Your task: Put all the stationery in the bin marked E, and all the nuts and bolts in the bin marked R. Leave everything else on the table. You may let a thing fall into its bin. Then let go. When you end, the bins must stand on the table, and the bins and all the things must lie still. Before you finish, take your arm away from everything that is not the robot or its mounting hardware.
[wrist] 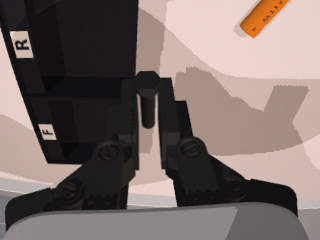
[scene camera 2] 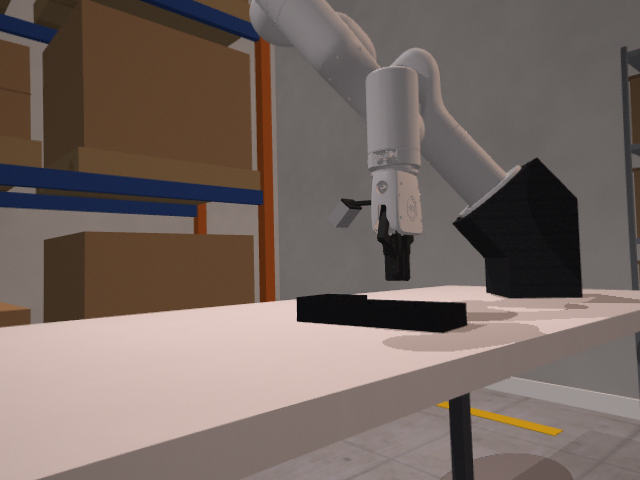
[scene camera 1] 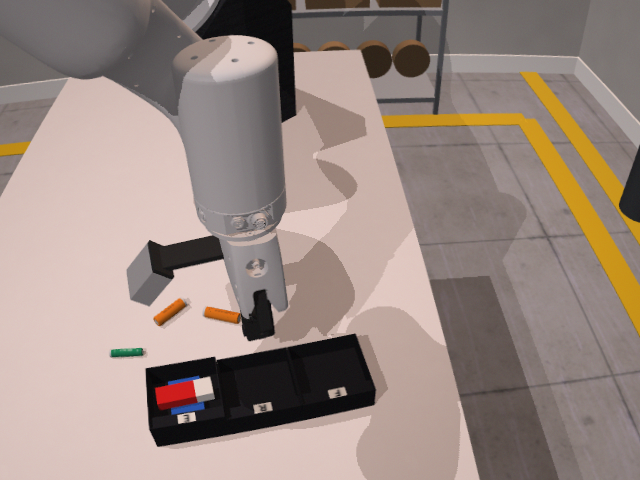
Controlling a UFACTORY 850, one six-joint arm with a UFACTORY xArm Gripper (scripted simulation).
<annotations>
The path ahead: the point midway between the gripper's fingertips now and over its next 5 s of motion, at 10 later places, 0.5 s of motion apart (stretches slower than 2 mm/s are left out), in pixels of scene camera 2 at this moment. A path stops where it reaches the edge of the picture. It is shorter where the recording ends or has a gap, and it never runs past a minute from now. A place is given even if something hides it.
My gripper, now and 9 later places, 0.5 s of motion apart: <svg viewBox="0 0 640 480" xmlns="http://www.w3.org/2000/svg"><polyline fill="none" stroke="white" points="397,280 375,281 377,286 377,303 378,310 378,305 378,292 377,273 376,237 375,203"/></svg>
</annotations>
